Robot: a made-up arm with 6 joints. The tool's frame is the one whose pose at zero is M. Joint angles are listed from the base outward.
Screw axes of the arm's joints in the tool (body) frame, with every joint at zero. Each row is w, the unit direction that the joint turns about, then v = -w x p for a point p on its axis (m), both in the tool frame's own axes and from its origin. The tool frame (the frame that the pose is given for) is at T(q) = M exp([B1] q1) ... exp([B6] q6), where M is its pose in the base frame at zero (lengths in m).
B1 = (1, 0, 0, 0, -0.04, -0.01)
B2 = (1, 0, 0, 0, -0.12, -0.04)
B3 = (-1, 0, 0, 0, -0.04, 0.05)
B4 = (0, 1, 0, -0.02, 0, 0.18)
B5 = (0, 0, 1, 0.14, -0.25, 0)
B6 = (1, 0, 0, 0, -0.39, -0.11)
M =
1 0 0 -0.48
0 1 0 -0.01
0 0 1 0.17
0 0 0 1
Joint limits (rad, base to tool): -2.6..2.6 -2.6..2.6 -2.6..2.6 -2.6..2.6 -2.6..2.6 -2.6..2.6
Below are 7 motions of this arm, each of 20 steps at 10 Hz.
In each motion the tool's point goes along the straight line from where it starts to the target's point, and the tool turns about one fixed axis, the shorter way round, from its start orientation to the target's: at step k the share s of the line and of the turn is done. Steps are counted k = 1, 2, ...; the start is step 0. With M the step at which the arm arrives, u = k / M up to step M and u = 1 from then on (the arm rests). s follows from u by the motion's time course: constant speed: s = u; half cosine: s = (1 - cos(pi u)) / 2; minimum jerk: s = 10 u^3 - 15 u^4 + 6 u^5.
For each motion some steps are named. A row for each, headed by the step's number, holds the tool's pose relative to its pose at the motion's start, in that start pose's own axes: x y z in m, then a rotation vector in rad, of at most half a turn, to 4 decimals.
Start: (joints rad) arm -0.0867 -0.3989 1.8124 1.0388 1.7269 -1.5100
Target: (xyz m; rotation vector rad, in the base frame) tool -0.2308 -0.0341 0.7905 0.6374 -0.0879 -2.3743
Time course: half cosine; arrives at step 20
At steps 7, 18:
7: -0.0693 -0.0352 -0.1794 -0.4797 -0.1855 0.1326
18: -0.2475 -0.1257 -0.6409 -1.7142 -0.6628 0.4737

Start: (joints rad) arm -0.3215 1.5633 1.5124 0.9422 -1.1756 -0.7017
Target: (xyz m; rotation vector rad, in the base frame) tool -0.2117 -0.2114 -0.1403 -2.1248 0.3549 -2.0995
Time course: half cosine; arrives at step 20
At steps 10, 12, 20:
10: 0.1988 0.0033 -0.0140 -0.0628 0.1567 -0.6667
12: 0.2602 0.0043 -0.0183 -0.0823 0.2051 -0.8728
20: 0.3976 0.0065 -0.0279 -0.1257 0.3134 -1.3335

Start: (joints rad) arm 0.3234 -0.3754 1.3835 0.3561 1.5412 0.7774
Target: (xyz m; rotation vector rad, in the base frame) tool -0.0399 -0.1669 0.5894 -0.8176 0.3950 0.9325
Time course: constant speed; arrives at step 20
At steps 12, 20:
12: -0.1370 0.1181 0.0041 -0.5585 -0.4836 -0.1037
20: -0.2283 0.1968 0.0068 -0.9308 -0.8060 -0.1728

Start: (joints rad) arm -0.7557 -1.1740 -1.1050 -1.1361 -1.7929 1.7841
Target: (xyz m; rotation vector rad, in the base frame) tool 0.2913 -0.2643 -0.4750 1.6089 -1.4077 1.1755
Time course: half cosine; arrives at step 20
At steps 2, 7, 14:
2: 0.0081 -0.0045 -0.0005 0.0102 0.0143 -0.0021
7: 0.0907 -0.0505 -0.0058 0.1134 0.1597 -0.0239
14: 0.2638 -0.1468 -0.0170 0.3296 0.4643 -0.0695

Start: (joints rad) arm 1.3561 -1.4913 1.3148 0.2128 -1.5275 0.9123
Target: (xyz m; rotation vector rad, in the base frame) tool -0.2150 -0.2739 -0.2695 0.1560 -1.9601 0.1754
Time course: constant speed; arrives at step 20
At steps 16, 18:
16: -0.1383 0.1645 -0.4081 0.8629 -0.3738 -0.0403
18: -0.1556 0.1851 -0.4591 0.9708 -0.4205 -0.0453

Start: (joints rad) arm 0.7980 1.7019 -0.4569 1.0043 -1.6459 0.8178
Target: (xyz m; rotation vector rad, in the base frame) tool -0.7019 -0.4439 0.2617 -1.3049 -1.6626 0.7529
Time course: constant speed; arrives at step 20
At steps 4, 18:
4: -0.0227 0.0005 -0.0636 0.2490 0.0951 -0.0556
18: -0.1022 0.0022 -0.2862 1.1203 0.4280 -0.2503

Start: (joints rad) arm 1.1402 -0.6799 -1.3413 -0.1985 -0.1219 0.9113
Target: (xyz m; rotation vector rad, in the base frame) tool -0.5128 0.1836 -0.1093 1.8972 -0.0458 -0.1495
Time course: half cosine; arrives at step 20
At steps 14, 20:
14: 0.0193 0.0980 0.1999 -0.6524 0.0808 0.0181
20: 0.0243 0.1234 0.2517 -0.8218 0.1018 0.0228

